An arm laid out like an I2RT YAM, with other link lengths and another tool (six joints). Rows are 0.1 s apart.
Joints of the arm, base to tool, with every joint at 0 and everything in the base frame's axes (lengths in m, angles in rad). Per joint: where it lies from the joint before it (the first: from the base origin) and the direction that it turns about. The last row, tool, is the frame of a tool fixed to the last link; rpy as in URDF.
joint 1: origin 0 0 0.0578 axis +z
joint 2: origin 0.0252 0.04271 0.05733 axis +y
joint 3: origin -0.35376 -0.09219 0 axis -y
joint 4: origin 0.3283 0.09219 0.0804 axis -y
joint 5: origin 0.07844 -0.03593 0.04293 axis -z
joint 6: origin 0.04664 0 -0.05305 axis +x
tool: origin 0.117 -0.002 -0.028 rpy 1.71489 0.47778 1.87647
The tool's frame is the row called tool.
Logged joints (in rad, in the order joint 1, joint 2, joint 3, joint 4, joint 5, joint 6), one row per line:
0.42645, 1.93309, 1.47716, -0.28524, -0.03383, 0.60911
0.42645, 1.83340, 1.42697, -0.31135, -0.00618, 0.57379
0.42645, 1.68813, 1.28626, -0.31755, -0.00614, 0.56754
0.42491, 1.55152, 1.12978, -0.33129, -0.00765, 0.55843
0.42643, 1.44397, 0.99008, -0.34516, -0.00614, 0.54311
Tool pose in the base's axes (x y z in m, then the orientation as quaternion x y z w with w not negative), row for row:
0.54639, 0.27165, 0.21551, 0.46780, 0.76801, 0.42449, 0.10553
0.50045, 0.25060, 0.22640, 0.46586, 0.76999, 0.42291, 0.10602
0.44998, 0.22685, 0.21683, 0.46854, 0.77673, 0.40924, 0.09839
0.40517, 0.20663, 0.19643, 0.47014, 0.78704, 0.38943, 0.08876
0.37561, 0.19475, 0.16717, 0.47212, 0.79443, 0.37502, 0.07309
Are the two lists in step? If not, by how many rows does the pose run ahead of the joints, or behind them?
The pose runs 1 row ahead of the joints: the pose in row i belongs to the joints in row i + 1.
